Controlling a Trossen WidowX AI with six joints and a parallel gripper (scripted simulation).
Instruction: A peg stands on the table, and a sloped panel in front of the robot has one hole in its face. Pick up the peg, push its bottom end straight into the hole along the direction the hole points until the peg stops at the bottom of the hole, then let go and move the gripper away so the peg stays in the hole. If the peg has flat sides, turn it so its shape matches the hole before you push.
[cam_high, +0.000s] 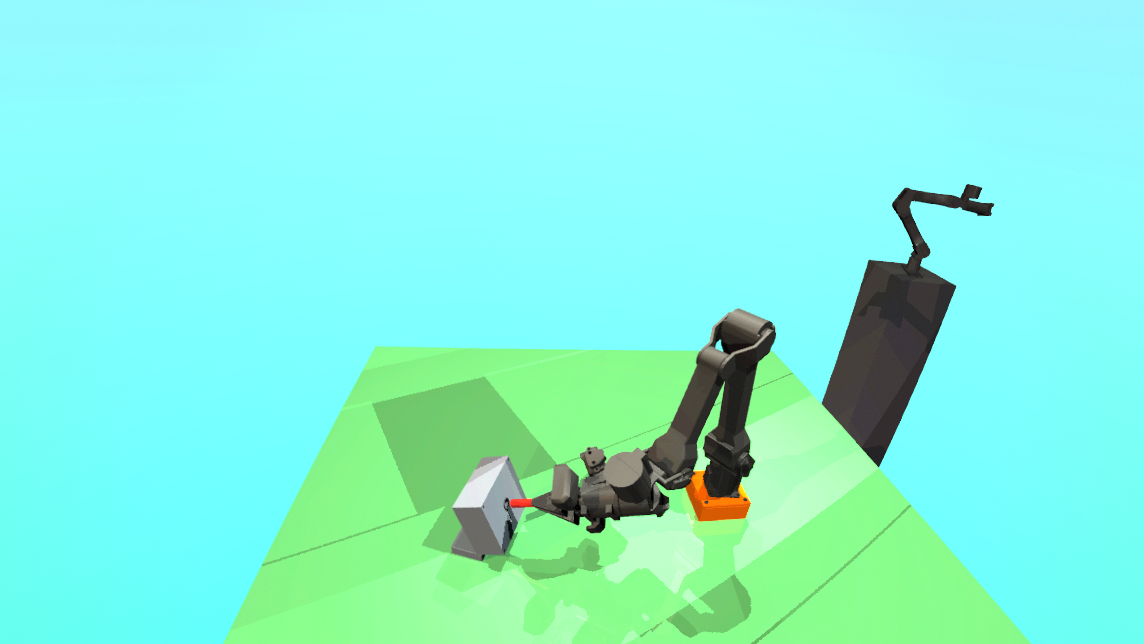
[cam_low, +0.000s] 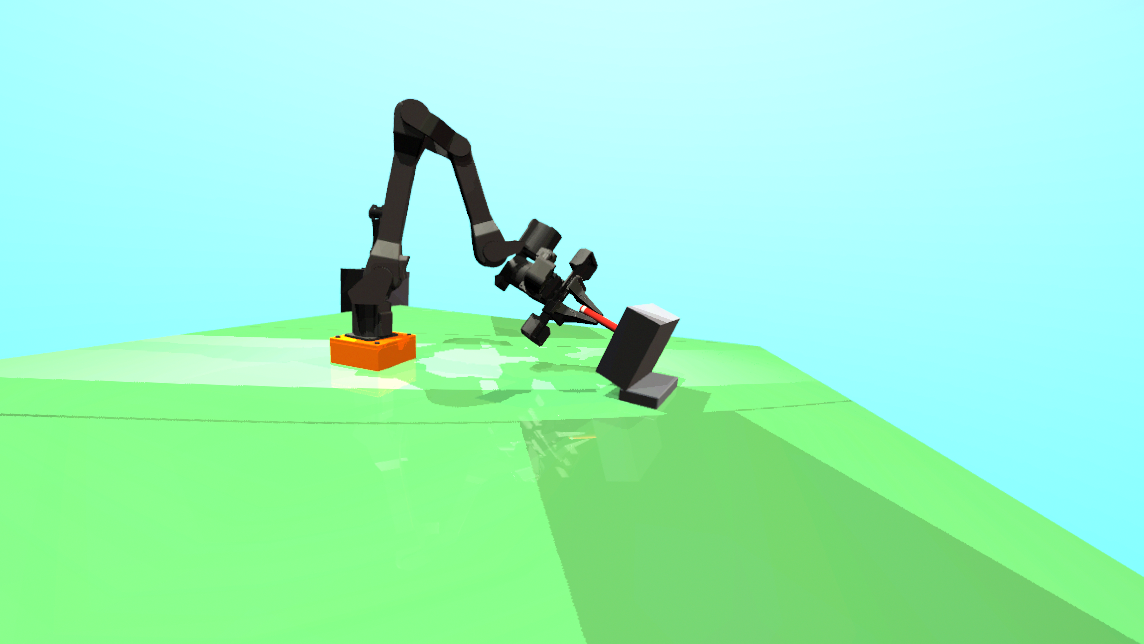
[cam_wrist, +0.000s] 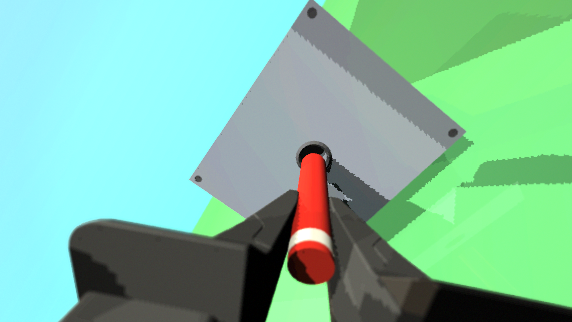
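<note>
Now: the grey sloped panel 70 mm ahead of my gripper tip, 20 mm to the right of it and 30 mm below it. Also, from my gripper tip: red peg 10 mm behind, 10 mm above; then grey foot 100 mm ahead, 20 mm to the right, 100 mm below.
</note>
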